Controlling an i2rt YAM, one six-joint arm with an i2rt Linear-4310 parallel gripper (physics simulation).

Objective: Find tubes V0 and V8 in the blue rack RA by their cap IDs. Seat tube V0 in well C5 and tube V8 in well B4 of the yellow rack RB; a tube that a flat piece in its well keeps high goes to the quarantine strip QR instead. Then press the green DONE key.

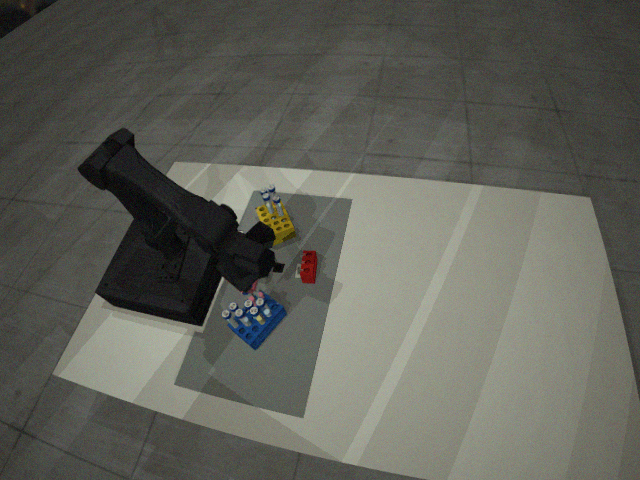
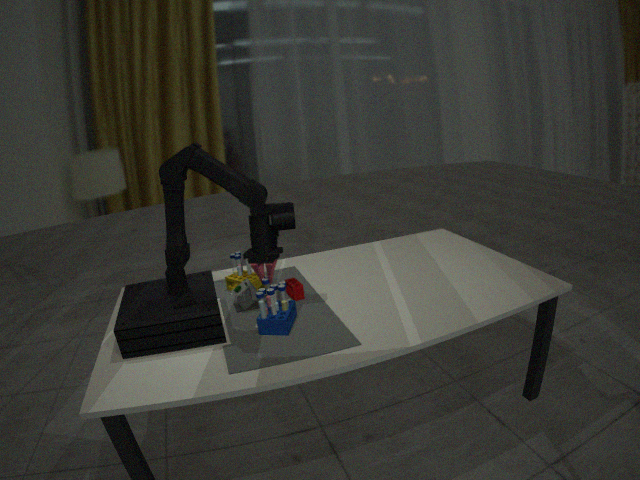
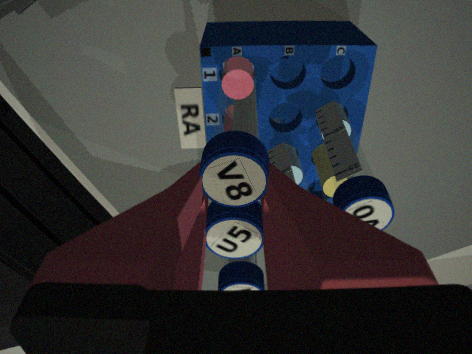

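Observation:
My gripper is shut on tube V8, which has a blue cap with a white label. The tube hangs upright from the red fingers, and its pink lower end is above the A column of the blue rack RA. Tube V0 stands in the C column of RA, to the right of my fingers. Tube U5 stands in RA just under the fingers. The yellow rack RB stands beyond, with a few tubes at its far end.
The red quarantine strip lies between the two racks, off to the side. A small green key sits by the yellow rack. The black robot base stands close on the left. All of this rests on a grey mat.

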